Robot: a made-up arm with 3 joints. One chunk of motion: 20 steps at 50 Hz.
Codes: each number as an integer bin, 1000 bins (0 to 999) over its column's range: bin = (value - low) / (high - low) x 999, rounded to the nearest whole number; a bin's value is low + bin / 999 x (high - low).
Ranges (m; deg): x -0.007..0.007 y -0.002..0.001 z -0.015..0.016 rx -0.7..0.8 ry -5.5..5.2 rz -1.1..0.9
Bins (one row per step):
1: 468 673 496 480 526 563
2: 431 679 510 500 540 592
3: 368 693 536 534 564 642
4: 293 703 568 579 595 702
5: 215 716 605 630 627 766
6: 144 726 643 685 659 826
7: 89 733 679 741 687 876
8: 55 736 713 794 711 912
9: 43 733 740 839 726 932
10: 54 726 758 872 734 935
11: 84 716 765 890 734 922
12: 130 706 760 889 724 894
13: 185 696 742 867 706 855
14: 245 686 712 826 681 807
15: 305 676 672 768 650 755
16: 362 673 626 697 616 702
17: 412 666 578 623 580 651
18: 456 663 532 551 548 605
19: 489 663 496 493 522 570
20: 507 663 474 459 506 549
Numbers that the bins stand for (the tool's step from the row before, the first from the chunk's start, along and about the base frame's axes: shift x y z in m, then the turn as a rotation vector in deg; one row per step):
1: -0.00044 0.00002 0.00039 0.021 0.134 0.027
2: -0.00096 0.00004 0.00083 0.051 0.284 0.085
3: -0.00184 0.00008 0.00163 0.102 0.541 0.185
4: -0.00289 0.00011 0.00263 0.169 0.873 0.305
5: -0.00399 0.00015 0.00377 0.246 1.216 0.434
6: -0.00498 0.00018 0.00495 0.329 1.558 0.554
7: -0.00575 0.00020 0.00607 0.413 1.858 0.654
8: -0.00623 0.00021 0.00713 0.492 2.115 0.726
9: -0.00640 0.00020 0.00796 0.560 2.276 0.766
10: -0.00624 0.00018 0.00852 0.609 2.362 0.772
11: -0.00582 0.00015 0.00874 0.636 2.362 0.746
12: -0.00518 0.00012 0.00858 0.635 2.255 0.690
13: -0.00441 0.00009 0.00803 0.602 2.062 0.612
14: -0.00357 0.00006 0.00709 0.540 1.794 0.516
15: -0.00273 0.00003 0.00585 0.453 1.462 0.412
16: -0.00193 0.00002 0.00443 0.347 1.098 0.305
17: -0.00123 0.00000 0.00294 0.235 0.712 0.203
18: -0.00061 -0.00001 0.00151 0.127 0.369 0.111
19: -0.00015 -0.00001 0.00039 0.040 0.091 0.041
20: 0.00011 -0.00001 -0.00029 -0.011 -0.080 -0.001

